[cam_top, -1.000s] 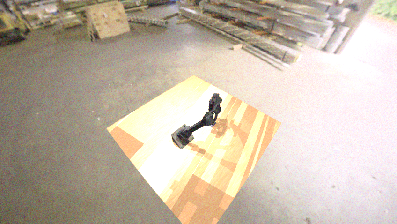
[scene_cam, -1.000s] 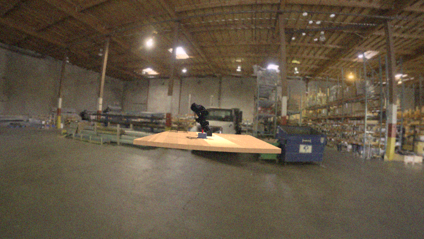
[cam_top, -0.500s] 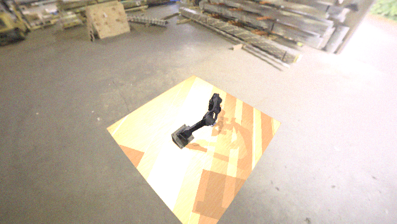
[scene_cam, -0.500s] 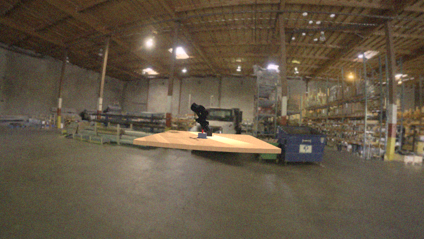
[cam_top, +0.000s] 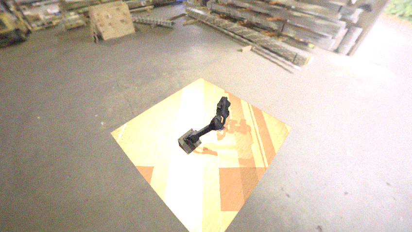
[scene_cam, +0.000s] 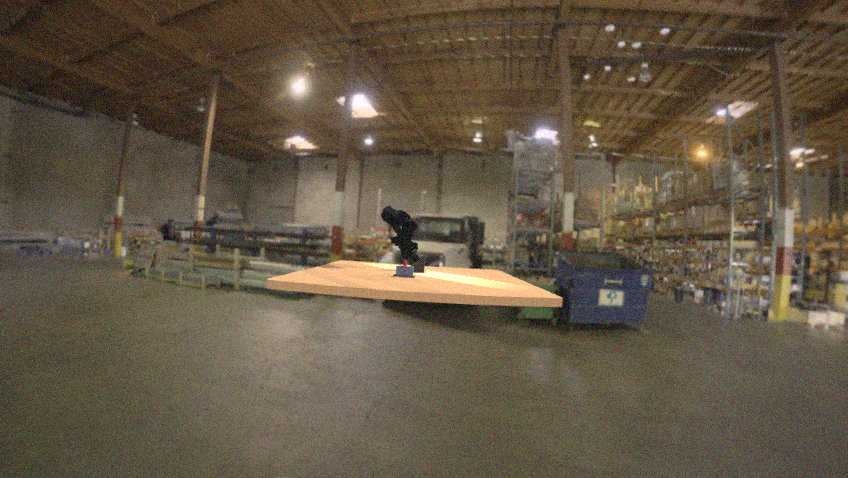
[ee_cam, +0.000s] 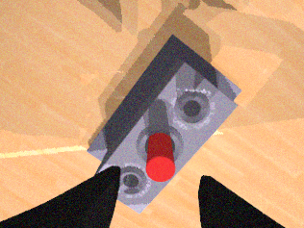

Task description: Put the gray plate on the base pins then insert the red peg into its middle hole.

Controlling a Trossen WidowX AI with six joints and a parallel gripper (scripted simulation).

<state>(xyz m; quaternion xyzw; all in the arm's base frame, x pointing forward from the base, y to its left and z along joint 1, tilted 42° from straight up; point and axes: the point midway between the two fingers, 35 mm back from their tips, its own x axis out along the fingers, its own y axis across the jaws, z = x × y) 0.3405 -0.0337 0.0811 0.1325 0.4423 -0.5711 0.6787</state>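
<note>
The red peg is 50 mm below my gripper tip. From my gripper tip the other things lie so: gray plate (50 mm below).
</note>
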